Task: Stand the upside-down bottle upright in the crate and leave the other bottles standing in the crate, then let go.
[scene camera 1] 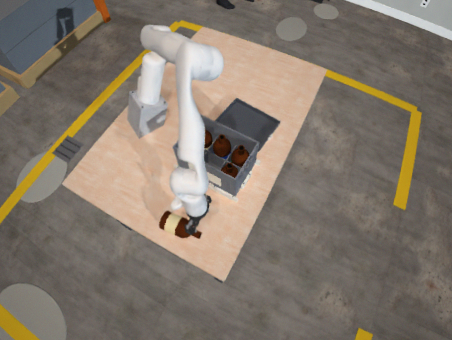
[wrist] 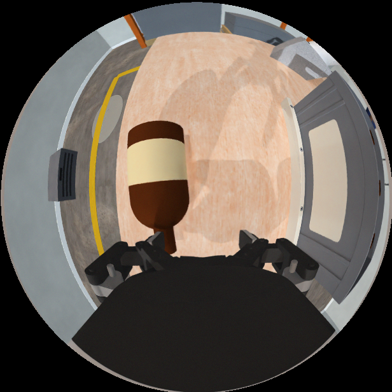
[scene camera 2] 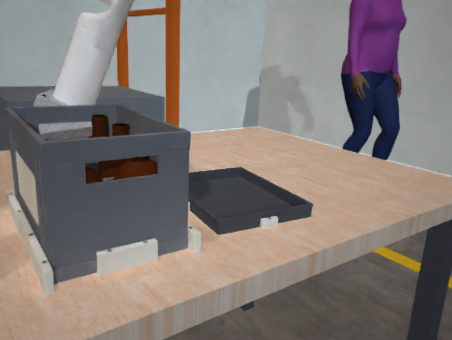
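Where they show: gripper, fingertip midpoint: [scene camera 1: 200, 220]; arm's base at its link origin: [scene camera 1: 148, 97] [scene camera 2: 73, 102].
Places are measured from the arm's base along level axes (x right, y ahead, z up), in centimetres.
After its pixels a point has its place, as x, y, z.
A brown bottle with a cream label [scene camera 1: 173, 224] {34.0, 45.8, -7.2} [wrist: 157, 161] lies on its side on the table [scene camera 1: 125, 185] {33.8, 15.5, -14.4}, outside the crate and near the table's edge. My gripper [scene camera 1: 192, 228] [wrist: 201, 239] is open and empty at the bottle's neck end. In the wrist view the neck shows beside the left finger, off to one side of the gap. The grey crate [scene camera 1: 225, 185] {10.2, 51.4, -5.8} [scene camera 2: 120, 210] {1.1, 54.3, -6.5} [wrist: 361, 175] holds several brown bottles; three of them [scene camera 1: 222, 147] {-0.7, 41.3, -2.1} [scene camera 1: 240, 156] {-1.6, 49.5, -1.8} [scene camera 1: 230, 170] {6.4, 50.8, 0.2} stand neck up. The arm hides part of the crate in scene camera 1.
A shallow dark tray [scene camera 1: 250, 120] {-26.7, 37.6, -13.9} [scene camera 2: 245, 222] {-19.8, 50.4, -13.1} lies beside the crate on the far side from the loose bottle. White strips [scene camera 2: 127, 256] {0.6, 55.4, -12.6} [wrist: 297, 200] edge the crate's base. The robot's base [scene camera 1: 146, 115] {6.6, 4.8, -2.4} stands at the table's left. A person [scene camera 2: 375, 40] stands beyond the table.
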